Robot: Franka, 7 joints.
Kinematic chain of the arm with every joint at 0, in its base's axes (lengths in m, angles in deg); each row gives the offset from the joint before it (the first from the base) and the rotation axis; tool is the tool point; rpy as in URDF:
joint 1: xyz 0 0 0.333 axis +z
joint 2: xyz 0 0 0 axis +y
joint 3: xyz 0 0 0.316 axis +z
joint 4: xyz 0.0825 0 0 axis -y
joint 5: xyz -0.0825 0 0.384 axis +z
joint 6: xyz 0 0 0 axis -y
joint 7: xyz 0.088 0 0 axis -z
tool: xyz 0 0 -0.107 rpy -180 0 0
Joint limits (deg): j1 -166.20..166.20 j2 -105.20..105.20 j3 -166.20..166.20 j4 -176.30..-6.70 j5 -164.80..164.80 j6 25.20..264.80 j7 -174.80..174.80
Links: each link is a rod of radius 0.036 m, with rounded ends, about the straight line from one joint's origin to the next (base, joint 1, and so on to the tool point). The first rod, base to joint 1, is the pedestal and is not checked.
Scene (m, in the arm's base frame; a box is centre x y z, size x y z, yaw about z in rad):
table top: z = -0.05
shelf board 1: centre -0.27 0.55 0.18 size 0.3 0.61 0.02 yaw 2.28
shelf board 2: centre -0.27 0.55 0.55 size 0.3 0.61 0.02 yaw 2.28
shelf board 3: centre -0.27 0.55 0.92 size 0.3 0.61 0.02 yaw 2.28
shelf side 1: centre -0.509 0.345 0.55 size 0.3 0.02 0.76 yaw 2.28
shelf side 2: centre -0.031 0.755 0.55 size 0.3 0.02 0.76 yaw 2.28
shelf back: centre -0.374 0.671 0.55 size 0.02 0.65 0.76 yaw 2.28
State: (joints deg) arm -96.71 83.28 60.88 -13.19 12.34 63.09 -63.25
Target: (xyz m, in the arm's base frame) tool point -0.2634 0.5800 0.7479
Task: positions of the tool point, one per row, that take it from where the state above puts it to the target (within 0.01 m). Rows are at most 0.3 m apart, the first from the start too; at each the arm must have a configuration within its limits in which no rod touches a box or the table.
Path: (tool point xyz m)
1: 0.2885 -0.6463 0.5038
2: 0.4063 -0.4899 0.6459
3: 0.4597 -0.2935 0.7510
4: 0.4434 -0.0897 0.8165
5: 0.3649 0.0923 0.8441
6: 0.2404 0.2315 0.8382
7: 0.0910 0.3166 0.8042
8: -0.0621 0.3454 0.7479
9: -0.0936 0.4474 0.7445
10: -0.1404 0.5291 0.7349
11: -0.1999 0.5766 0.7321
12: -0.2634 0.5800 0.7479

